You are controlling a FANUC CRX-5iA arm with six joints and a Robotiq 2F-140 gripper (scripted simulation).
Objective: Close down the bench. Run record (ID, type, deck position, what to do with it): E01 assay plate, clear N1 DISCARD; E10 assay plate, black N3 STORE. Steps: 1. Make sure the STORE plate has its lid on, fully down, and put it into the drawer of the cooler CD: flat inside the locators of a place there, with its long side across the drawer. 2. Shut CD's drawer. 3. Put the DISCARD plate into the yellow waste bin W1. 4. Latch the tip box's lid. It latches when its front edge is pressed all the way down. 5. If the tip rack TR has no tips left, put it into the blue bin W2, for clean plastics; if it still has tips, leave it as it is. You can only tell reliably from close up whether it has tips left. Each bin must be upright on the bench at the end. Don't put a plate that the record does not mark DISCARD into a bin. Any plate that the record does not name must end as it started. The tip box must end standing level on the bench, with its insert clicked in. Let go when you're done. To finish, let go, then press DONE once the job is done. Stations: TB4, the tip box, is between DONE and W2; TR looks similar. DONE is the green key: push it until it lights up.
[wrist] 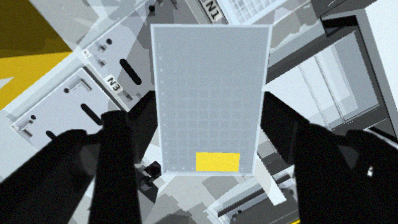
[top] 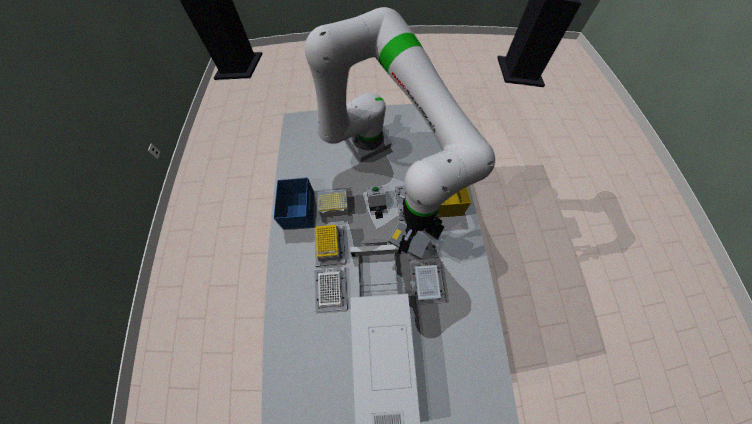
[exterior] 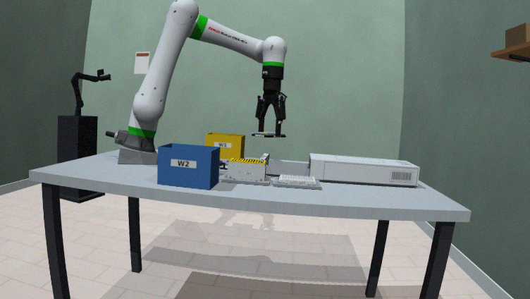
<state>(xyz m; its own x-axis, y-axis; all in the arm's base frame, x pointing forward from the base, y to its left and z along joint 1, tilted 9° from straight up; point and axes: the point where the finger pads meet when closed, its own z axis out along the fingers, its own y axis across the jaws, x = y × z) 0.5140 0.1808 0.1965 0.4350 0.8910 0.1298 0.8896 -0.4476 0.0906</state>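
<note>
The cooler drawer lies 130 mm below my hand, 130 mm ahead of it and 100 mm to the right of it. Also, from my hand: clear plate lid 20 mm below; then green DONE key 240 mm behind, 140 mm to the right, 100 mm below; then black assay plate 20 mm below.
</note>
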